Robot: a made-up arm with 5 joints.
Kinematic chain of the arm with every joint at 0, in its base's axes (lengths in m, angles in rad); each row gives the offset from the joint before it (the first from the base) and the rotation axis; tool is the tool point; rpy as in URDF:
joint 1: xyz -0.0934 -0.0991 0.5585 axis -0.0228 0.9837 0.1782
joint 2: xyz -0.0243 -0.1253 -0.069 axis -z
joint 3: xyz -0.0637 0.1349 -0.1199 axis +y
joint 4: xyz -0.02 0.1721 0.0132 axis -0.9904 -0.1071 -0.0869
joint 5: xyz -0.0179 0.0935 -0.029 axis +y
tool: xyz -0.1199 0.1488 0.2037 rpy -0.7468 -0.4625 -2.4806
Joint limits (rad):
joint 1: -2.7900..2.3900
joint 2: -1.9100..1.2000
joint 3: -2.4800..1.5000
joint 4: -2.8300..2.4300
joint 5: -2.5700..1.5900
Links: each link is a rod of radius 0.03 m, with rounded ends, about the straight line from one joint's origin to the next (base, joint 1, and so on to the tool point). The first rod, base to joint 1, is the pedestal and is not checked.
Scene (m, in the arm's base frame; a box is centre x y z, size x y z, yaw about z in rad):
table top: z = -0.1
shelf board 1: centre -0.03 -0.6 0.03 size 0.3 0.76 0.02 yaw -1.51
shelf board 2: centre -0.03 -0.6 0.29 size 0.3 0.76 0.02 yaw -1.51
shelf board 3: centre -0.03 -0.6 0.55 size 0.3 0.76 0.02 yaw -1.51
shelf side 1: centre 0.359 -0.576 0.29 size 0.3 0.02 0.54 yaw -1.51
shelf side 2: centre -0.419 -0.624 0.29 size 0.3 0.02 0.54 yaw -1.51
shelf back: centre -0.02 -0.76 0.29 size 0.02 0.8 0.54 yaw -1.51
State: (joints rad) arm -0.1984 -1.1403 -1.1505 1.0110 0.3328
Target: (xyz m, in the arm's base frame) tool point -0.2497 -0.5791 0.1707
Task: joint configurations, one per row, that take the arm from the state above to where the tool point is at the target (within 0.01 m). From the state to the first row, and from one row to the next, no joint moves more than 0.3 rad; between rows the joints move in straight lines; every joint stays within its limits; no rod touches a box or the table.
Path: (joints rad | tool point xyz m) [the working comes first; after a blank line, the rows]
Joints at the target: -1.0680 -1.6600 -1.1447 -0.7605 0.4510
Straight joint move there: touches shelf board 1, shelf side 2.

1: -0.3637 -1.1552 -1.1040 0.7184 0.3825 | -0.6003 -0.0200 0.1098
2: -0.5289 -1.1700 -1.0575 0.4257 0.4323 | -0.5725 -0.0910 0.0648
3: -0.6942 -1.1849 -1.0109 0.1331 0.4820 | -0.5250 -0.1625 0.0400
4: -0.8595 -1.1997 -0.9644 -0.1595 0.5317 | -0.4642 -0.2274 0.0394
5: -1.0247 -1.2146 -0.9179 -0.4521 0.5815 | -0.3971 -0.2798 0.0632
6: -1.1900 -1.2295 -0.8714 -0.7448 0.6312 | -0.3293 -0.3155 0.1087
7: -1.3553 -1.2443 -0.8249 -1.0374 0.6809 | -0.2647 -0.3322 0.1707
8: -1.2116 -1.4522 -0.9848 -0.8989 0.5660 | -0.2722 -0.4607 0.1623
9: -1.0680 -1.6600 -1.1447 -0.7605 0.4510 | -0.2497 -0.5791 0.1707

